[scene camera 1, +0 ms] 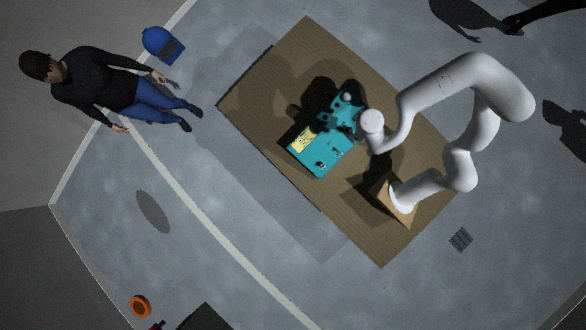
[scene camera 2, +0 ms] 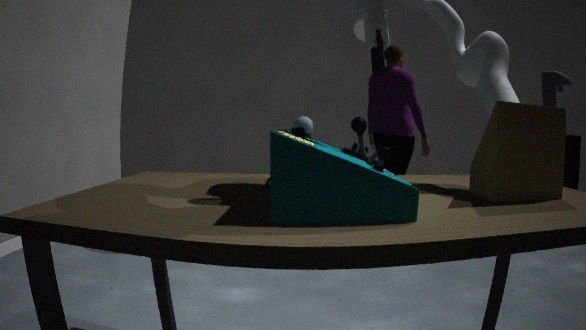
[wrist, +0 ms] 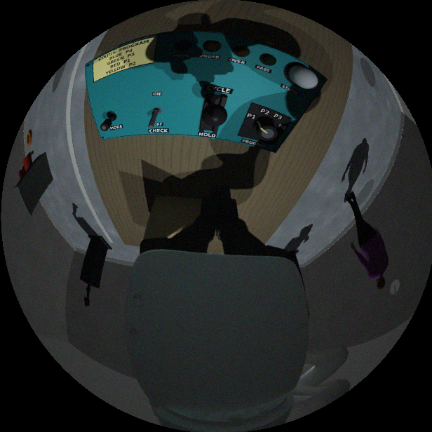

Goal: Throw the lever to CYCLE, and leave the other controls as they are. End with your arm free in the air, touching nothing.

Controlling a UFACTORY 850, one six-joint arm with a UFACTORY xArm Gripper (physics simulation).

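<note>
The teal control box (scene camera 1: 330, 157) (scene camera 2: 340, 190) (wrist: 132, 102) stands on the table. Its lever, with a black ball knob (scene camera 2: 359, 124) (wrist: 216, 115), sits in a slot between CYCLE and HOLD. In the side view the shaft is nearly upright, tilting slightly toward the panel's high end, the CYCLE side. My gripper (scene camera 2: 378, 71) (wrist: 217, 195) is shut and empty, in the air above the knob and a little to its right in scene camera 2, with a visible gap. The arm's wrist hides it in scene camera 1. The CHECK toggle (wrist: 154, 117) points toward OFF.
The MODE switch (wrist: 108, 121), the PROGRAM dial (wrist: 265, 128) and the pale STATUS dome (scene camera 2: 303, 124) (wrist: 303, 76) are also on the panel. The arm's wooden base block (scene camera 2: 520, 152) stands on the table (scene camera 1: 280, 75) (scene camera 2: 165, 220). Two people stand beyond the table.
</note>
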